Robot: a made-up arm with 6 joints.
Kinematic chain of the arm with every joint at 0, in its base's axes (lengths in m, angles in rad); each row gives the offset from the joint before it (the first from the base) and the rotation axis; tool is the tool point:
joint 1: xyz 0 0 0.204 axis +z
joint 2: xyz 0 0 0 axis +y
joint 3: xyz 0 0 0.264 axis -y
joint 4: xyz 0 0 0 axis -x
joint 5: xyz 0.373 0 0 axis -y
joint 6: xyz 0 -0.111 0 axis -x
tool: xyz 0 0 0
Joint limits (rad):
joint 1: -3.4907..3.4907
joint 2: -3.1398..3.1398
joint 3: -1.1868..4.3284
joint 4: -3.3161..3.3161
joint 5: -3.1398..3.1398
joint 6: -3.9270..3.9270
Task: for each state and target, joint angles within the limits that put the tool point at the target. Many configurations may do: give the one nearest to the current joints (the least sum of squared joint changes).
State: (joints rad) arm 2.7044 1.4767 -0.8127 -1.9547 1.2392 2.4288
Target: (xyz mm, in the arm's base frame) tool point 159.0 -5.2 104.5
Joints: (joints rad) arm 3.1659 2.0922 -0.8434 -1.6525 1.2392 2.4288
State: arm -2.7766 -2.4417 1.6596 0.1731 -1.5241 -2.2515
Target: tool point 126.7 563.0 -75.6
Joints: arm -1.9854 -2.1852 1.2897 0.0514 -1.5241 -2.2515
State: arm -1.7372 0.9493 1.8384 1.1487 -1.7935 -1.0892
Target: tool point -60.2 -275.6 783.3
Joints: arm -1.6437 0.6396 1.6199 1.2024 -1.7935 -1.0892
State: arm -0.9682 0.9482 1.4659 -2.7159 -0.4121 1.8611
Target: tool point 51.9 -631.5 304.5
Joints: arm -1.6422 1.2382 1.4207 -2.6305 -0.4121 1.8611
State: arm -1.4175 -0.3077 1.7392 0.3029 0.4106 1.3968
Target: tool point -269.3 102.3 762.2
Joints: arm -0.7420 -0.1530 1.9879 0.2829 0.4106 1.3968
